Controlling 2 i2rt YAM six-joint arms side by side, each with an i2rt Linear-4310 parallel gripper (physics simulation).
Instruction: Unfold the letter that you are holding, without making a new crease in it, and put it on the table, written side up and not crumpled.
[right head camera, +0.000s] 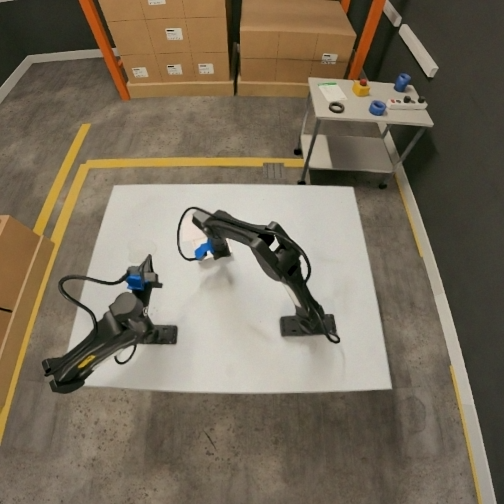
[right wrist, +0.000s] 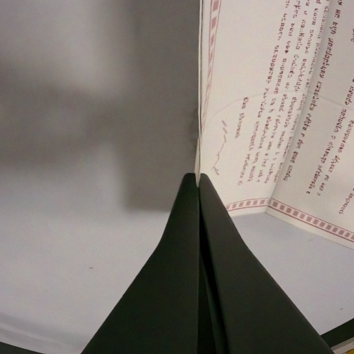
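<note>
The letter (right head camera: 198, 241) (right wrist: 250, 115) is partly opened. In the right wrist view its cream inner side shows red writing and a patterned red border, and a fold (right wrist: 287, 165) runs between two panels that stand at an angle. My right gripper (right head camera: 220, 251) (right wrist: 193, 186) is shut on the letter's edge, near a lower corner; the panel rises steeply from the fingertips. In the head view the wrist hides much of the letter and the fingertips. My left gripper (right head camera: 149, 258) is shut and empty, up at the left, apart from the letter.
A pale pink sheet (right head camera: 189, 229) lies behind the letter on the white table (right head camera: 310, 210). A faint round patch (right head camera: 142, 250) shows beyond my left gripper. Behind the table at the right stands a cart (right head camera: 370, 120); cardboard boxes (right head camera: 195, 45) stand at the back.
</note>
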